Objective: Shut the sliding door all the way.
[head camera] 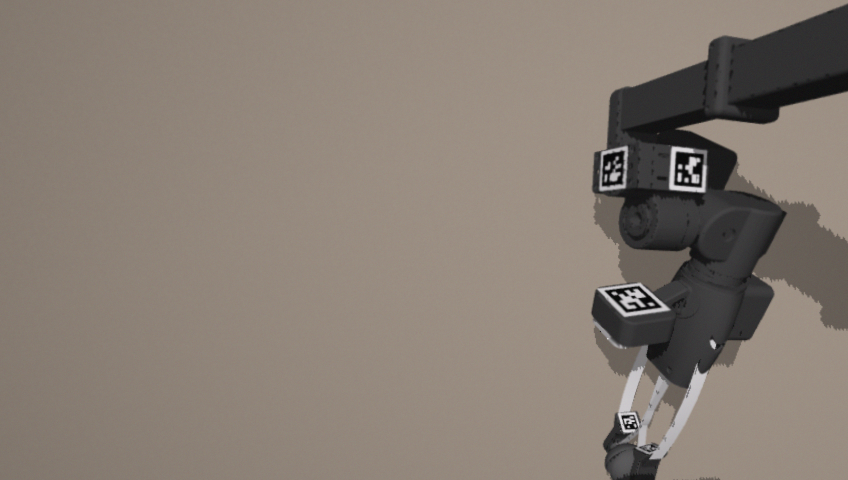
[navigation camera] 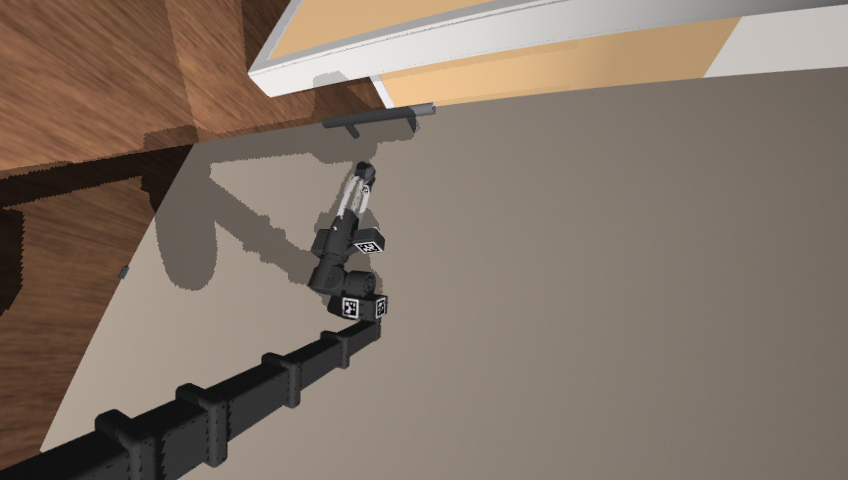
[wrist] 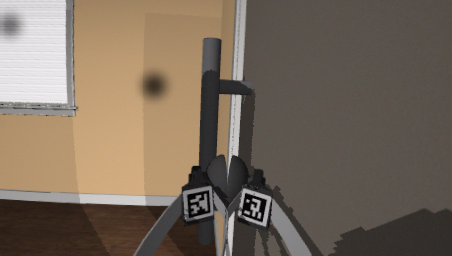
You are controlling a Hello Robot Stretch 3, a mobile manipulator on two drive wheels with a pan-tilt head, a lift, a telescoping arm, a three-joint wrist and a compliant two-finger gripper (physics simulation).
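Frame: origin at the robot's base, x ahead, y left, z up, level; centimetres.
Seen in the pictures: gripper, fingertip midpoint: [head camera: 620, 478] [navigation camera: 369, 165] [wrist: 226, 172].
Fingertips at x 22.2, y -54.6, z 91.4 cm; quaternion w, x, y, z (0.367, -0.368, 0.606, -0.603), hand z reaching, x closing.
A point is followed by its place in that frame.
The sliding door [head camera: 297, 237] @[x 0.4, y -51.0, z 124.4 cm] [navigation camera: 565, 267] @[x 2.4, y -51.8, z 131.9 cm] [wrist: 350, 110] @[x 13.0, y -55.9, z 97.4 cm] is a broad grey-brown panel. It stands partly open: a room shows past its edge in the wrist view. Its dark vertical bar handle [navigation camera: 380, 115] @[x 35.1, y -57.3, z 92.0 cm] [wrist: 210, 120] @[x 34.5, y -58.1, z 94.1 cm] is fixed near that edge on two short posts. My gripper [head camera: 620, 449] [navigation camera: 364, 171] @[x 22.2, y -54.6, z 91.4 cm] [wrist: 226, 172] @[x 22.2, y -54.6, z 91.4 cm] is shut and empty, its dark fingertips together. In the navigation view the tips are beside the handle on my side, with a gap between. In the wrist view they cover part of the handle's lower right side; the lower post is hidden.
A white door frame [navigation camera: 368, 59] @[x 78.4, y -92.9, z 63.8 cm] stands beyond the handle. Past the opening are an orange wall [wrist: 110, 150] @[x 200.4, y -40.4, z 47.9 cm], a window with blinds [wrist: 32, 55] @[x 221.8, y 17.1, z 122.5 cm] and a dark wood floor [navigation camera: 107, 77] @[x 53.3, y -40.3, z 0.0 cm] [wrist: 45, 230] @[x 173.2, y 4.9, z 0.0 cm]. My extended arm [head camera: 785, 59] @[x -10.4, y -29.8, z 101.8 cm] [navigation camera: 249, 380] @[x -8.6, y -20.4, z 100.4 cm] reaches in front of the door panel.
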